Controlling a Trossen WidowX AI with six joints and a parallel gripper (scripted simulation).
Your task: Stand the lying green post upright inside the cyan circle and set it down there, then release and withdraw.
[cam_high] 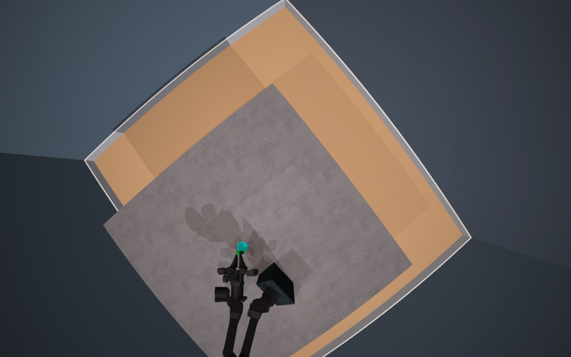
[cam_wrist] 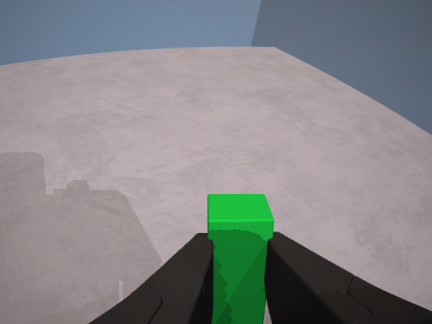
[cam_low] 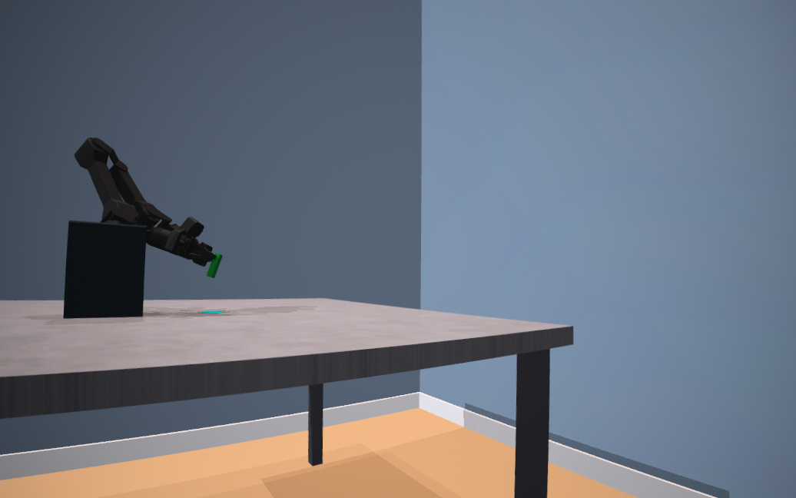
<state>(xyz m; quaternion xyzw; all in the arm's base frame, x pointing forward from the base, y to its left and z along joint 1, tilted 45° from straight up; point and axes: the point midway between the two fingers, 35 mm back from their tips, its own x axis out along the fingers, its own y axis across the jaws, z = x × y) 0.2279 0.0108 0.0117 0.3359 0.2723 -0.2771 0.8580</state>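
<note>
Right now my gripper tip is 150 mm above the cyan circle and 20 mm to the right of it. From my gripper tip the other things lie so: green post: 20 mm below, 10 mm behind.
</note>
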